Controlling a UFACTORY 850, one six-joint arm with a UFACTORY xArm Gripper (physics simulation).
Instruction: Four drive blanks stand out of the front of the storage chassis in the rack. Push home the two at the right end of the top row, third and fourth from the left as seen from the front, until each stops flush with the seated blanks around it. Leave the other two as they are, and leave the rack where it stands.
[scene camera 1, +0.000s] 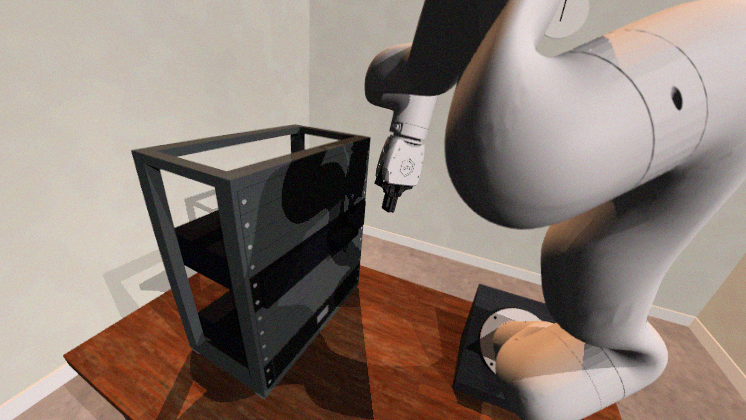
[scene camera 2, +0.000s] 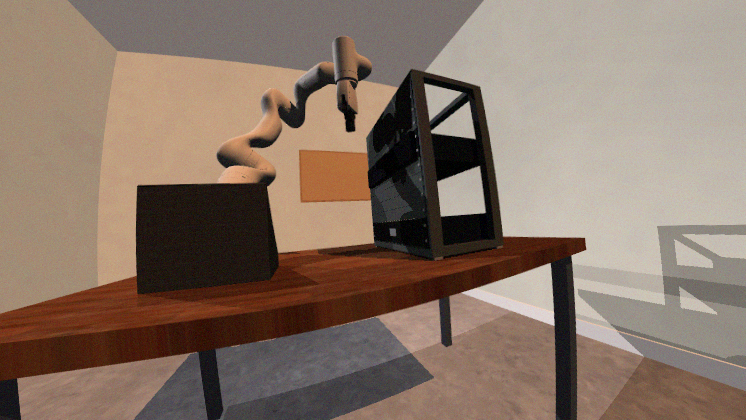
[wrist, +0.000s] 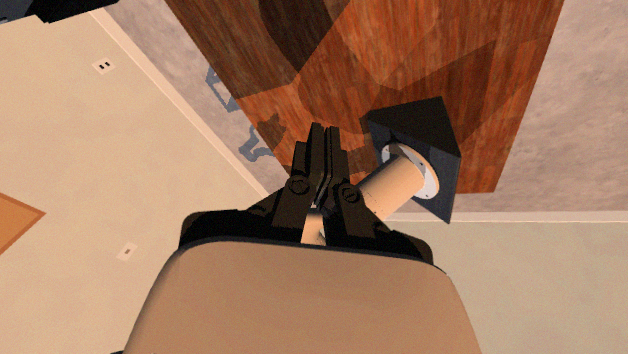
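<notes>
The dark rack (scene camera 1: 237, 271) (scene camera 2: 429, 198) stands upright on the table. The storage chassis (scene camera 1: 292, 267) (scene camera 2: 392, 160) shows as a black band across the rack's front, at mid height. It lies in deep shadow, and I cannot make out its separate drive blanks or how far any of them stands out. My gripper (scene camera 1: 388, 209) (scene camera 2: 350, 129) (wrist: 319, 142) is shut and empty, its two fingers pressed together. It points downward in the air in front of the rack, apart from it. The chassis front does not show in the wrist view.
The wooden table (scene camera 1: 407, 339) (scene camera 2: 323, 313) (wrist: 380, 45) carries the rack and the arm's dark base block (scene camera 1: 468, 339) (scene camera 2: 203, 240) (wrist: 415, 117). The arm's large white links fill the right of scene camera 1. An orange panel (scene camera 2: 334, 176) is on the wall behind.
</notes>
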